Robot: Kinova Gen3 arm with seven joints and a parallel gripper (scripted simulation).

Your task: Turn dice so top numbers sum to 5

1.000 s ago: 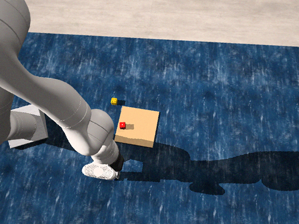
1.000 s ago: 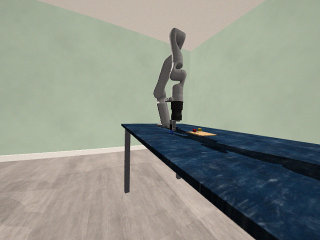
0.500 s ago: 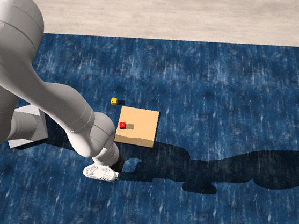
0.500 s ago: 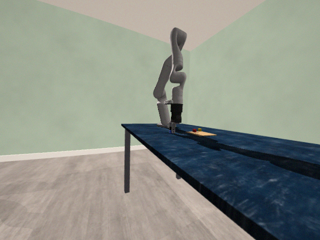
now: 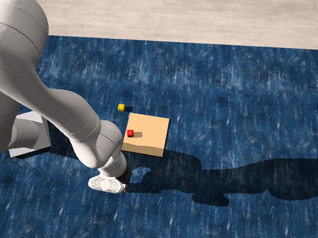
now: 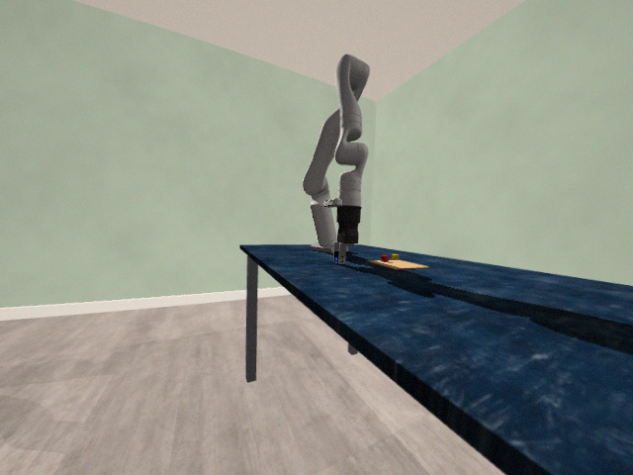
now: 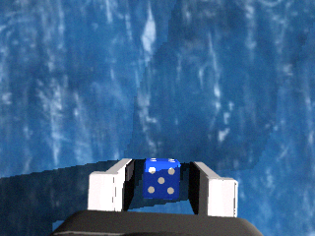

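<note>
Right now my hand is 10 mm above the blue die. Round my hand: red die 180 mm to the left, 10 mm below; then tan mat 50 mm ahead, 190 mm to the left, 20 mm below; then yellow die 50 mm behind, 280 mm to the left, 10 mm below.
</note>
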